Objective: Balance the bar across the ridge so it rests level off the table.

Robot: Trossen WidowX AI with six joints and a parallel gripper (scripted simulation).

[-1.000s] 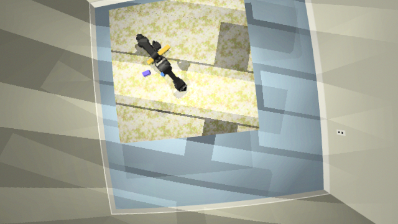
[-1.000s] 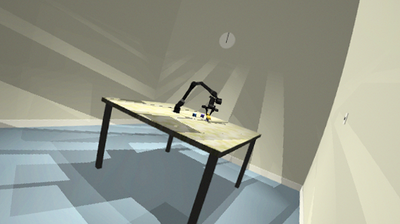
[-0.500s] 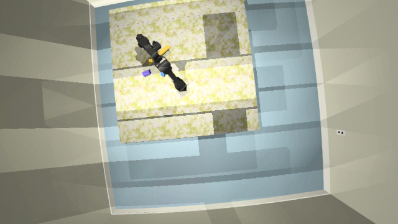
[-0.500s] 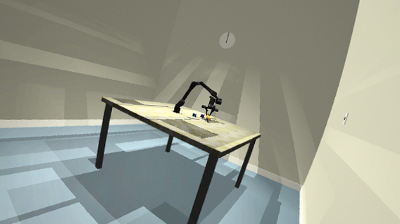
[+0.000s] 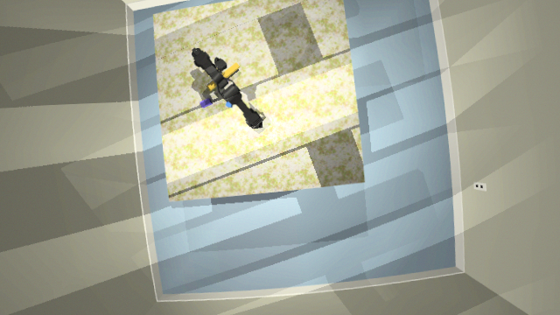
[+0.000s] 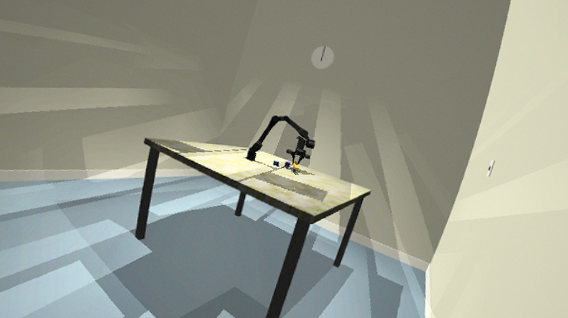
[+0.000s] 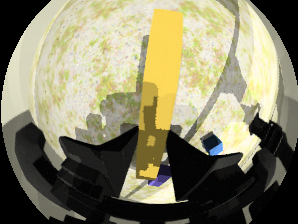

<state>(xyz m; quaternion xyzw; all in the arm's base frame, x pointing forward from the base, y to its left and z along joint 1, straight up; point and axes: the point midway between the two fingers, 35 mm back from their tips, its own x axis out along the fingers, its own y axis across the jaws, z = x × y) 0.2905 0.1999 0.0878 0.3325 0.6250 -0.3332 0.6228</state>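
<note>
Now: the yellow bar 2 cm ahead of my gripper tip and 2 cm to the right of it. Round my gripper tip: purple block: 12 cm behind, 12 cm to the left, 4 cm below; small blue cube: 15 cm behind, 4 cm to the right, 4 cm below.
</note>
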